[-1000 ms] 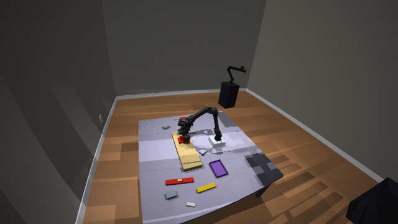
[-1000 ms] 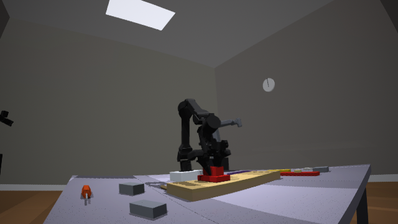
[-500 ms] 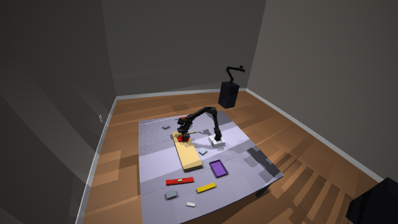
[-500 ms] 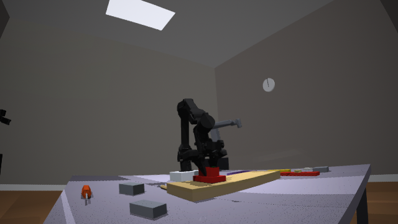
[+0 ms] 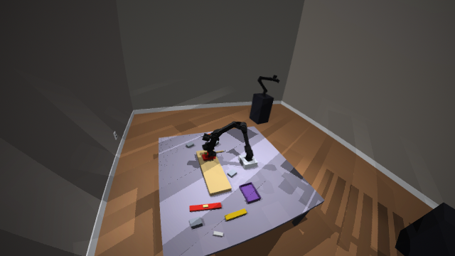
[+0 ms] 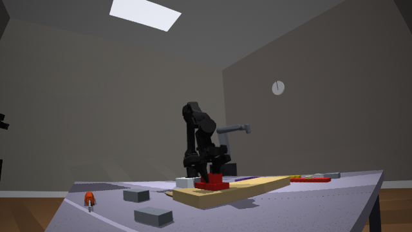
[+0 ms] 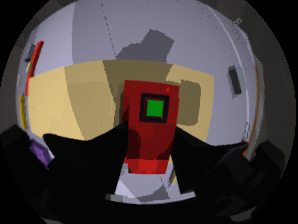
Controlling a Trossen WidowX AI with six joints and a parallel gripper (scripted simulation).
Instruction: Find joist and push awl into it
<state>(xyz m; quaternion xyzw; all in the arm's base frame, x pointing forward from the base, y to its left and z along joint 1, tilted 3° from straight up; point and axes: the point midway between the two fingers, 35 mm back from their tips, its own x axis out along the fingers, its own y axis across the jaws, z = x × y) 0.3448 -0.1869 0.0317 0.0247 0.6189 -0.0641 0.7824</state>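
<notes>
Now: gripper tip 160 mm past the purple tray, 490 mm to the right of it and 50 mm above it. From my gripper tip the other things lie so: orange-handled tool (120 mm behind, 410 mm to the right, 50 mm below); then awl (200 mm behind, 70 mm to the right, 60 mm below); then red stud finder (10 mm ahead, 20 mm above).
</notes>
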